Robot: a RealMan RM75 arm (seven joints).
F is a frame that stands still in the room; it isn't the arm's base.
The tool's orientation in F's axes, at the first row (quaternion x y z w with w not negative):
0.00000 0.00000 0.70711 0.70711
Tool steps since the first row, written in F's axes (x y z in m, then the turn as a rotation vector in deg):
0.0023 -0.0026 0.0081 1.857 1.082 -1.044
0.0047 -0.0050 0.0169 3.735 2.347 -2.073
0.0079 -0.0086 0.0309 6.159 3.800 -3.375
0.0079 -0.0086 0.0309 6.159 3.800 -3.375
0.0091 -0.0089 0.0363 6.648 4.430 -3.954
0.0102 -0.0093 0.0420 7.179 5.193 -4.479
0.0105 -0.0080 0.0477 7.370 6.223 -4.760
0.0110 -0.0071 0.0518 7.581 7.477 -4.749
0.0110 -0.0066 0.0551 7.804 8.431 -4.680
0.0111 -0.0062 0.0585 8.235 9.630 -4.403
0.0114 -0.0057 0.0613 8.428 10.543 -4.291
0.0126 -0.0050 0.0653 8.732 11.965 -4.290
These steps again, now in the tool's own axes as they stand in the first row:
-0.0026 -0.0023 0.0081 1.082 -1.857 -1.044
-0.0050 -0.0047 0.0169 2.347 -3.735 -2.073
-0.0086 -0.0079 0.0309 3.800 -6.159 -3.375
-0.0086 -0.0079 0.0309 3.800 -6.159 -3.375
-0.0089 -0.0091 0.0363 4.430 -6.648 -3.954
-0.0093 -0.0102 0.0420 5.193 -7.179 -4.479
-0.0080 -0.0105 0.0477 6.223 -7.370 -4.760
-0.0071 -0.0110 0.0518 7.477 -7.581 -4.749
-0.0066 -0.0110 0.0551 8.431 -7.804 -4.680
-0.0062 -0.0111 0.0585 9.630 -8.235 -4.403
-0.0057 -0.0114 0.0613 10.543 -8.428 -4.291
-0.0050 -0.0126 0.0653 11.965 -8.732 -4.290

